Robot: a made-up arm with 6 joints.
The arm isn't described. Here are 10 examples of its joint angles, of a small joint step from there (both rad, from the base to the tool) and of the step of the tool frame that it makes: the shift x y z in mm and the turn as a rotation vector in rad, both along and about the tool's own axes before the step.
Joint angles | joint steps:
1: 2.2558 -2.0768 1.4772 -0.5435 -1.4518 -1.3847 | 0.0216 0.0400 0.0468 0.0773 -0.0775 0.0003
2: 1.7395 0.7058 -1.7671 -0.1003 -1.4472 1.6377 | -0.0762 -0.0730 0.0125 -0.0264 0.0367 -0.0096
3: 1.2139 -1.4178 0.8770 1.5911 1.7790 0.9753 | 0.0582 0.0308 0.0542 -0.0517 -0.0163 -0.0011
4: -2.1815 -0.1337 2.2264 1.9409 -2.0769 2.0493 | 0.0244 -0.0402 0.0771 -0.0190 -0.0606 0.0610
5: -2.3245 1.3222 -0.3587 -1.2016 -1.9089 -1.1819 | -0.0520 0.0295 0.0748 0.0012 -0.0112 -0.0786
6: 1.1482 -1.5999 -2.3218 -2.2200 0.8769 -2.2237 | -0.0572 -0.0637 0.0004 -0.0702 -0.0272 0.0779
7: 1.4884 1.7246 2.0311 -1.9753 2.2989 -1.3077 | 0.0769 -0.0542 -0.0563 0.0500 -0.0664 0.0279
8: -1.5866 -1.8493 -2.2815 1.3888 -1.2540 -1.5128 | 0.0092 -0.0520 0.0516 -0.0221 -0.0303 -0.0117
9: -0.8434 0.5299 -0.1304 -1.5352 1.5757 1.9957 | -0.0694 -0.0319 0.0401 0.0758 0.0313 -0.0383
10: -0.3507 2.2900 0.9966 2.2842 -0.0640 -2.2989 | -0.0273 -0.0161 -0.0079 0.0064 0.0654 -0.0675
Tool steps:
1: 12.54 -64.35 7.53 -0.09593 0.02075 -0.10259
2: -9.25 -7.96 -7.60 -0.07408 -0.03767 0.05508
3: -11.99 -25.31 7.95 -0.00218 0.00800 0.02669
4: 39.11 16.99 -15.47 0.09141 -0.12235 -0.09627
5: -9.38 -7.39 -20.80 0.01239 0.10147 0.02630
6: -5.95 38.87 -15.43 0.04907 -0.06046 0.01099
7: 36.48 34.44 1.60 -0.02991 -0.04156 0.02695
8: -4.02 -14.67 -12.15 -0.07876 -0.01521 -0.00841
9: -16.92 19.93 25.80 -0.04410 0.07648 -0.00115
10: -1.73 14.84 -10.44 0.07701 0.06596 0.02269
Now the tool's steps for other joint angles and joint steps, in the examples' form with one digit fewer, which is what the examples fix.
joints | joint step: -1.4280 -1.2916 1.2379 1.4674 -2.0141 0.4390 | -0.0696 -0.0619 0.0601 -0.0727 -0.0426 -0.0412
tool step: -21.4 67.5 81.7 0.1884 -0.0025 0.1007
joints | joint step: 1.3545 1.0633 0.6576 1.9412 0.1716 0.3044 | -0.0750 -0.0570 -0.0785 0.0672 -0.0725 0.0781
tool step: 10.9 78.8 35.3 -0.0895 -0.0914 -0.0205
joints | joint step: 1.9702 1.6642 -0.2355 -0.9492 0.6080 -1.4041 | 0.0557 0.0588 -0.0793 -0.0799 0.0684 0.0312
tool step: -81.2 -31.8 -13.1 0.0021 0.0313 -0.0892
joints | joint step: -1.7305 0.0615 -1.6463 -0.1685 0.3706 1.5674 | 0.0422 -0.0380 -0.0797 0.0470 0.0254 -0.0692
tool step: -38.5 19.3 -4.9 0.0353 0.0214 -0.0939
